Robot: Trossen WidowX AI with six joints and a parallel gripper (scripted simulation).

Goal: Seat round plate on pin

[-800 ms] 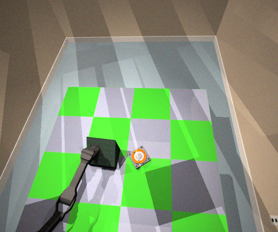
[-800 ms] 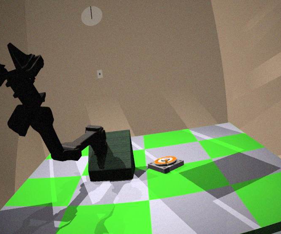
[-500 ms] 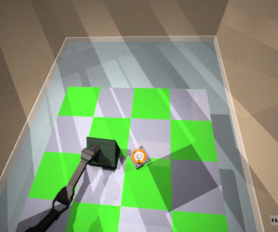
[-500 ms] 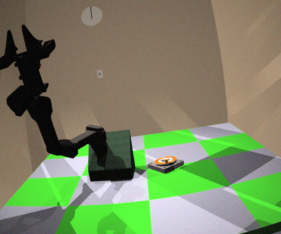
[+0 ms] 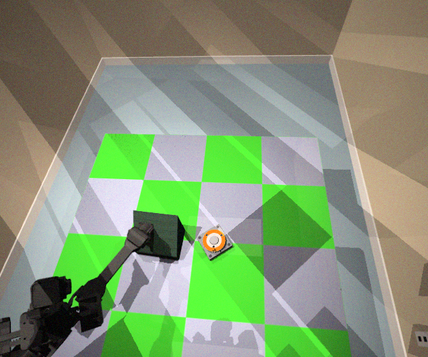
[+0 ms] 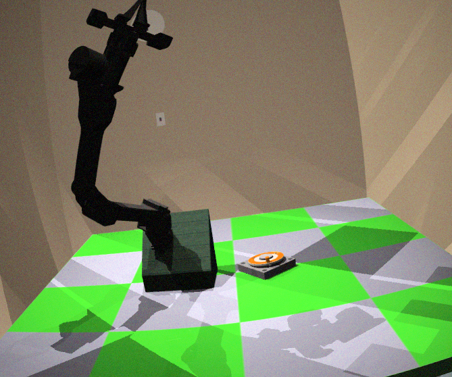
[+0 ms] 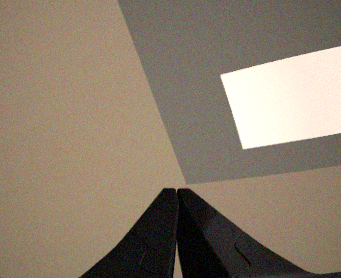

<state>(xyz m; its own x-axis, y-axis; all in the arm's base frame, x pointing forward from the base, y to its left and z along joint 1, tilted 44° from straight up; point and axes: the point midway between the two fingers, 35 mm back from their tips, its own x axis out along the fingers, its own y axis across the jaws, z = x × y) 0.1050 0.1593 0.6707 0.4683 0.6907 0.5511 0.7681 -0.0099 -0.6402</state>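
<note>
Now: gripper tip 72 cm above the round plate, 35 cm to the right of it and 17 cm short of it. From my gripper tip the other things lie so: square base (73 cm below, 37 cm to the left, 17 cm ahead).
</note>
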